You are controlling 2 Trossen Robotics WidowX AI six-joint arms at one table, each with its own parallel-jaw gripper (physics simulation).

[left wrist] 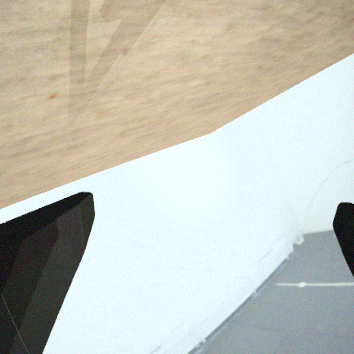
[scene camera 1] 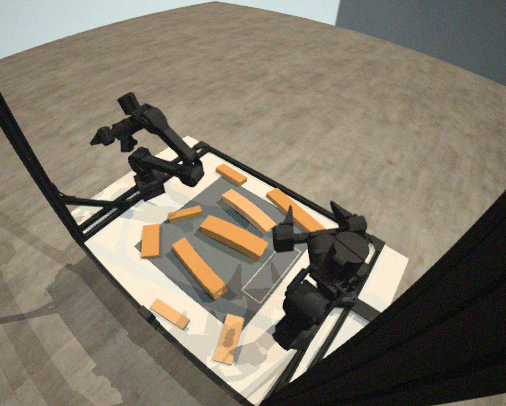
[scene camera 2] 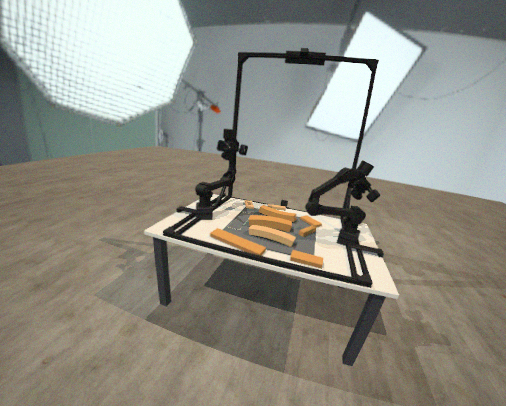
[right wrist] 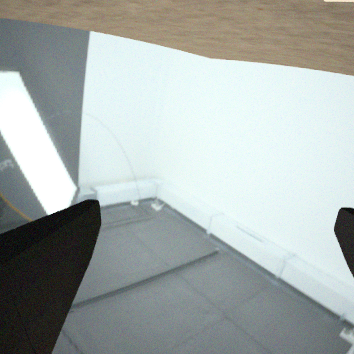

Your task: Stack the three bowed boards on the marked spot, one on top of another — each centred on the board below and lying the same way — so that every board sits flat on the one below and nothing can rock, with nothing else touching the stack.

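Frame: origin at the left arm's base, x ahead, y left, z up, level; metres.
Seen in the pictures: left gripper, fingertip midpoint: (left wrist: 218, 209) (scene camera 1: 96, 142) (scene camera 2: 371, 190); right gripper, fingertip midpoint: (scene camera 1: 310, 204) (scene camera 2: 237, 150) (right wrist: 221, 216); left arm's base at its link origin: (scene camera 1: 147, 178) (scene camera 2: 350, 230); right arm's base at its link origin: (scene camera 2: 204, 205).
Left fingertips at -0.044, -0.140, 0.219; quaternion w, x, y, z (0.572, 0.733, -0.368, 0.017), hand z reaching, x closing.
Pixels of each thing's top centre, then the offset from my left fingertips to it, as dx, dy, dz. "spot": a spot on its surface instead. Level surfaces: height alone.
- grey mat at its surface level: dz -0.287
- marked spot at a spot on its surface: (scene camera 1: 243, 289) spot: +0.646, +0.219, -0.288
- long straight board at its top centre: (scene camera 1: 296, 210) (scene camera 2: 237, 239) +0.495, +0.578, -0.263
- far side at a spot on its surface: (scene camera 1: 231, 174) spot: +0.177, +0.476, -0.267
Three bowed orange boards lie apart on the grey mat (scene camera 1: 212, 256): one (scene camera 1: 248, 211) (scene camera 2: 272, 235) paler, one (scene camera 1: 233, 237) (scene camera 2: 270, 222) in the middle, and one (scene camera 1: 200, 268) (scene camera 2: 277, 213) farther to the left in scene camera 1. The marked spot (scene camera 1: 243, 289) is a thin white outline at the mat's end, with gripper shadows falling across it. My left gripper (scene camera 1: 110, 145) (scene camera 2: 366, 196) (left wrist: 218, 209) is open and raised, away from the boards. My right gripper (scene camera 1: 311, 206) (scene camera 2: 233, 148) (right wrist: 221, 216) is open, empty and raised high on its side of the table.
A long straight board (scene camera 1: 295, 210) (scene camera 2: 237, 241) lies near the table edge. Several short blocks lie around, including one at the far side (scene camera 1: 231, 174), one beside the mat (scene camera 1: 150, 241) and one near the marked spot (scene camera 1: 229, 339). A black frame surrounds the table.
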